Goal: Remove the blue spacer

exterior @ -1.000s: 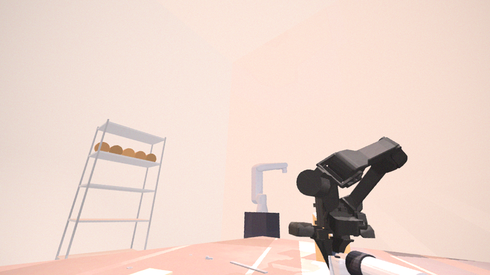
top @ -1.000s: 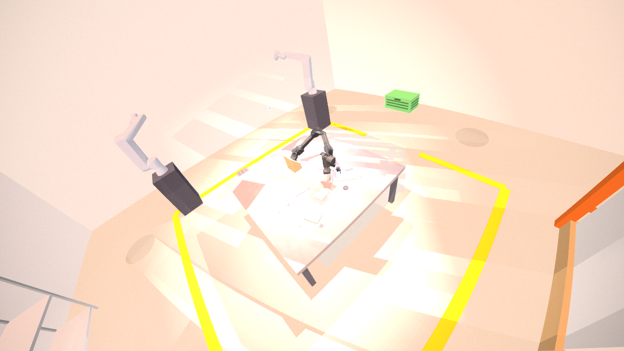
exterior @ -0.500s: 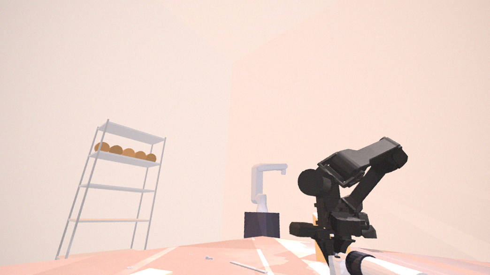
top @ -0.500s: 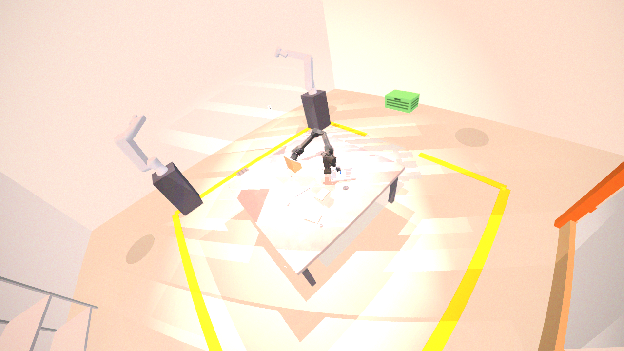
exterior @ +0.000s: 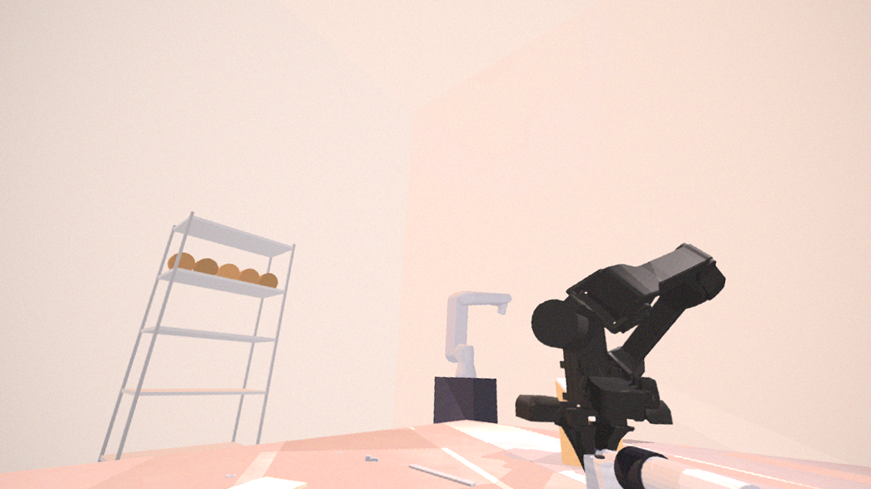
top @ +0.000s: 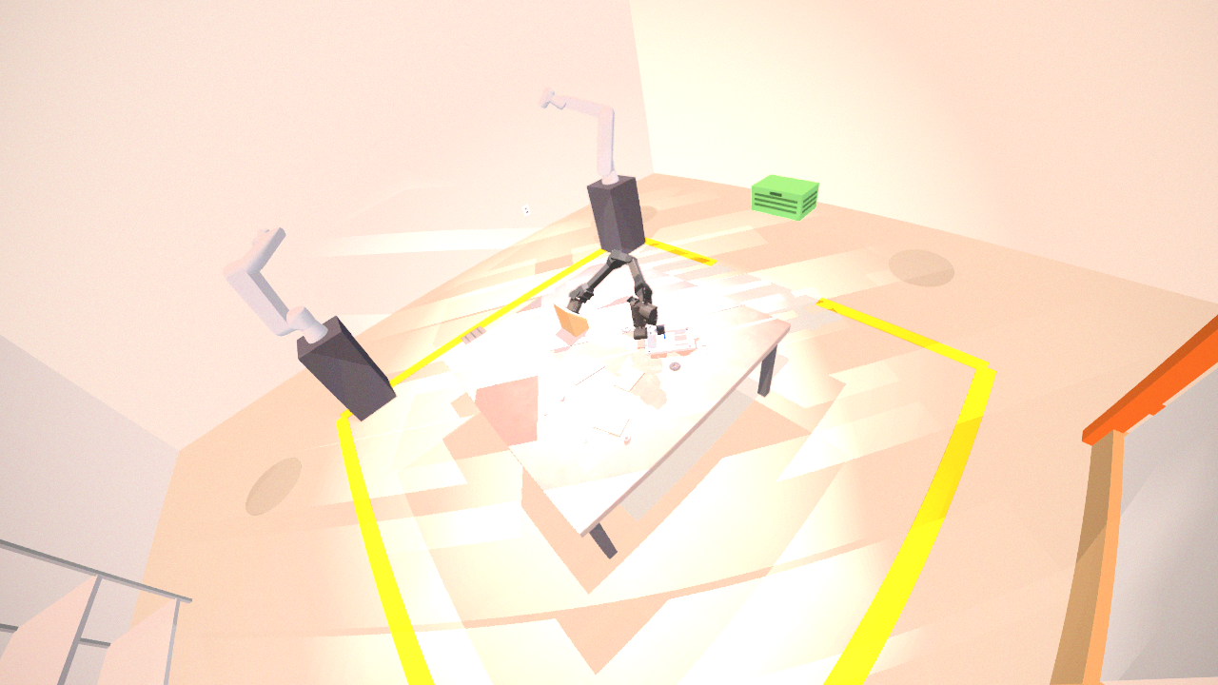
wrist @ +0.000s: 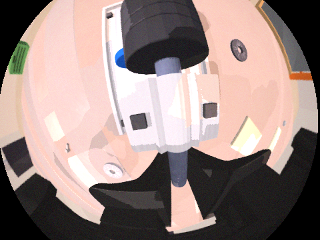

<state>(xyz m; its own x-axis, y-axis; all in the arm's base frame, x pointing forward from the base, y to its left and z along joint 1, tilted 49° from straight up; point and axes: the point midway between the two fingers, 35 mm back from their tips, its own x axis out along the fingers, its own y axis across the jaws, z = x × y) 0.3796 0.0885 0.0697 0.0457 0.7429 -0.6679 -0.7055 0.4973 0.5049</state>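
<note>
Now: gripper tip 40 mm short of the grey-blue shaft, 40 mm to the right of it and 30 mm below it. From my gripper tip the other things lie so: black collar 60 mm ahead, 60 mm to the left, 30 mm above; then black sleeve 60 mm ahead, 60 mm to the left, 30 mm above; then blue spacer 60 mm ahead, 90 mm to the left, 20 mm below.
</note>
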